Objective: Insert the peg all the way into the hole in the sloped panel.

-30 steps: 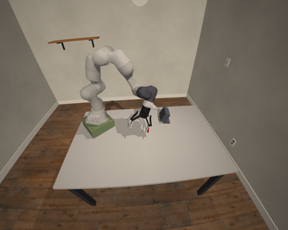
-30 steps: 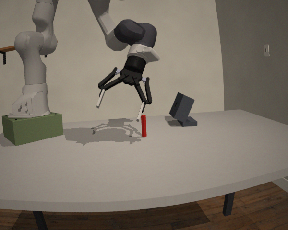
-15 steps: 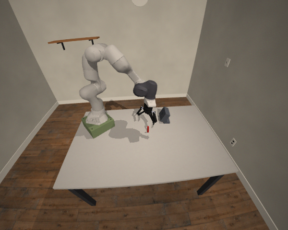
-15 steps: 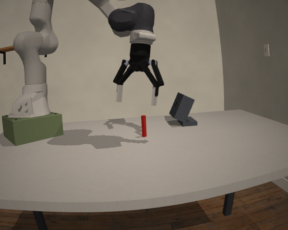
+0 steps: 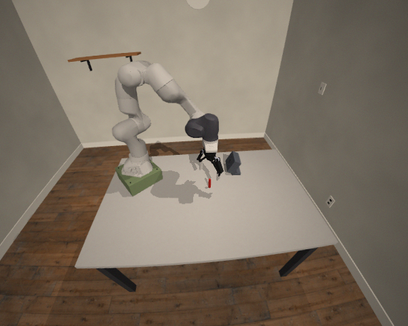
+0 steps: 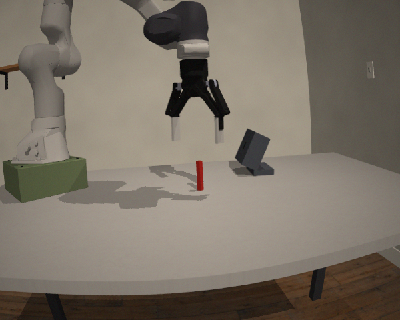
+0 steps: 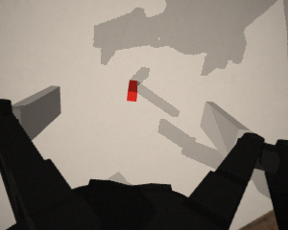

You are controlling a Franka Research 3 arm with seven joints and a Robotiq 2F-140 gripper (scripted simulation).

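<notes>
The red peg lies 100 mm below my hand.
</notes>
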